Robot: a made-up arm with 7 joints. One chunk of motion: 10 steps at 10 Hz.
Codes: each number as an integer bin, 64 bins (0 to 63) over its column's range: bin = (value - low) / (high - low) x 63, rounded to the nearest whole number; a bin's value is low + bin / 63 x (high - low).
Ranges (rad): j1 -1.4..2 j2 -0.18..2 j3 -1.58..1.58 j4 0..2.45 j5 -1.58..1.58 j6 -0.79..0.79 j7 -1.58..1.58
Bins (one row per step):
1: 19 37 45 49 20 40 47
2: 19 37 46 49 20 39 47
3: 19 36 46 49 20 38 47
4: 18 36 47 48 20 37 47
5: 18 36 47 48 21 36 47
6: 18 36 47 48 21 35 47
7: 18 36 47 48 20 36 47
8: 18 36 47 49 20 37 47
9: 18 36 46 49 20 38 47
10: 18 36 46 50 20 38 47
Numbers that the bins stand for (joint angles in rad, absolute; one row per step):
1: -0.3746 1.1003 0.6771 1.9056 -0.5768 0.2132 0.7775
2: -0.3746 1.1003 0.7273 1.9056 -0.5768 0.1881 0.7775
3: -0.3746 1.0657 0.7273 1.9056 -0.5768 0.1630 0.7775
4: -0.4286 1.0657 0.7775 1.8667 -0.5768 0.1379 0.7775
5: -0.4286 1.0657 0.7775 1.8667 -0.5267 0.1129 0.7775
6: -0.4286 1.0657 0.7775 1.8667 -0.5267 0.0878 0.7775
7: -0.4286 1.0657 0.7775 1.8667 -0.5768 0.1129 0.7775
8: -0.4286 1.0657 0.7775 1.9056 -0.5768 0.1379 0.7775
9: -0.4286 1.0657 0.7273 1.9056 -0.5768 0.1630 0.7775
10: -0.4286 1.0657 0.7273 1.9444 -0.5768 0.1630 0.7775

